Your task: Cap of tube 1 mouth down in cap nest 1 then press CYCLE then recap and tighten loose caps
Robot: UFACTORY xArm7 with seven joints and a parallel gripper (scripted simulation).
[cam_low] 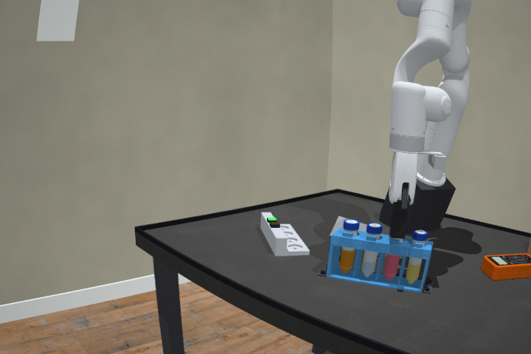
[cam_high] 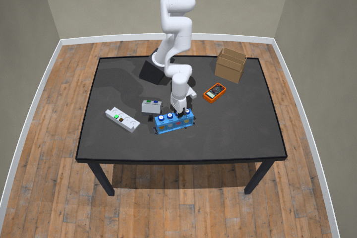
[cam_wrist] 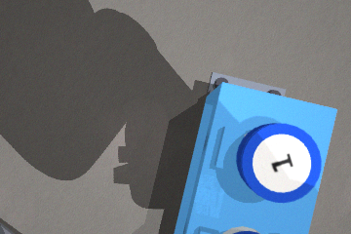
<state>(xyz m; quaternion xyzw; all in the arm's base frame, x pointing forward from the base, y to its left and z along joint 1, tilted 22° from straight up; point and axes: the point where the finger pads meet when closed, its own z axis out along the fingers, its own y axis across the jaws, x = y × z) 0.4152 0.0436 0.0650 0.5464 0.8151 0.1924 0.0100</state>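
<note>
Now: the cap 1 50 mm to the left of my hand, 10 mm below it and 10 mm behind it. Round my hand: grey key housing (150 mm to the right, 130 mm behind, 70 mm below).
</note>
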